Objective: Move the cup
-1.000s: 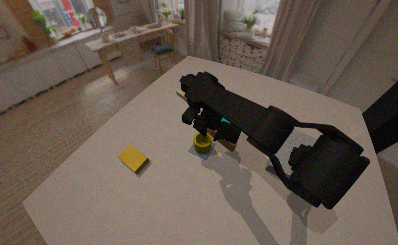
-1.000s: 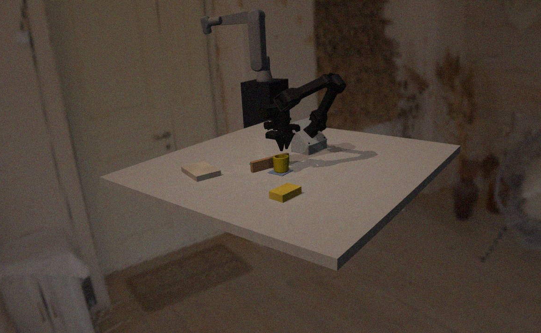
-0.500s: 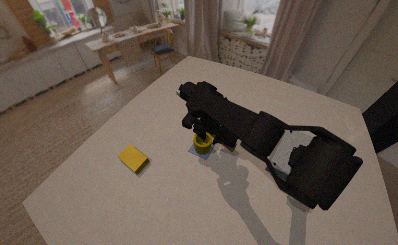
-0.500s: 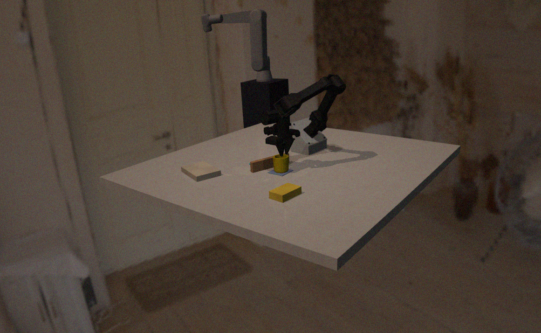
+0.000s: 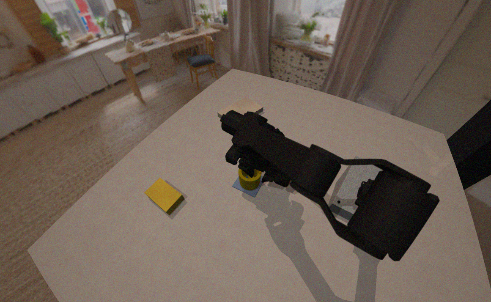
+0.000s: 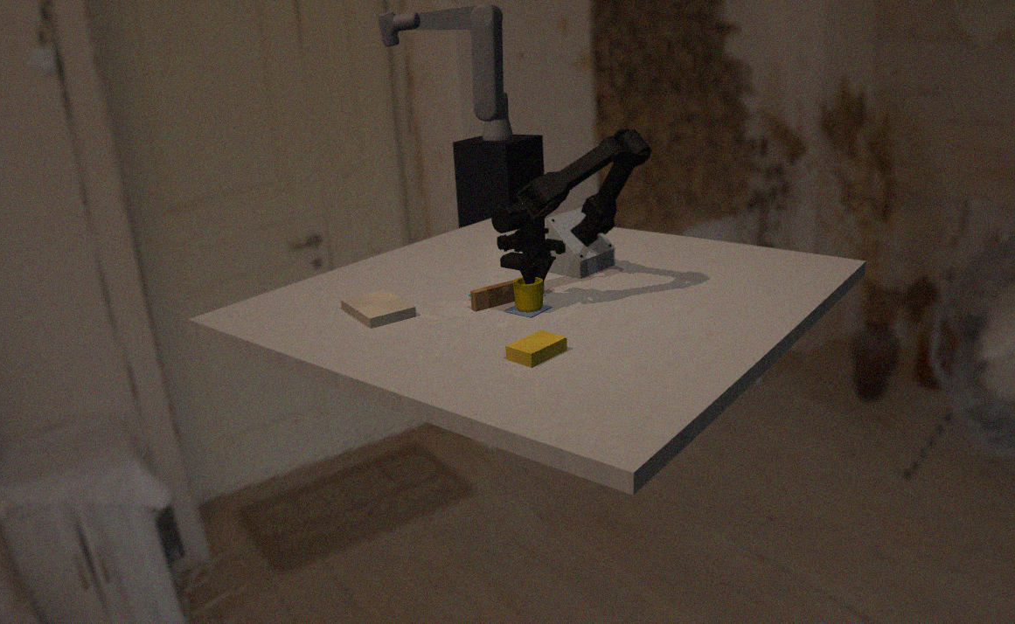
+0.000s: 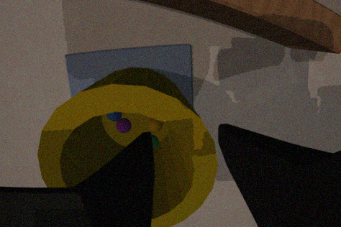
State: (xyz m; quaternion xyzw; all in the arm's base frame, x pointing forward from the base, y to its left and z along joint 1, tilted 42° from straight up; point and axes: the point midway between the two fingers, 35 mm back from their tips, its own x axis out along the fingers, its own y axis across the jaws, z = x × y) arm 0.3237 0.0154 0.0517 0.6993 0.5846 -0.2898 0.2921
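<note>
The yellow cup lies 2 cm ahead of my gripper tip and 1 cm below it. The rest, counted from my gripper tip: grey-blue pad (5 cm below, 3 cm ahead); wooden bar (8 cm to the right, 3 cm below).
</note>
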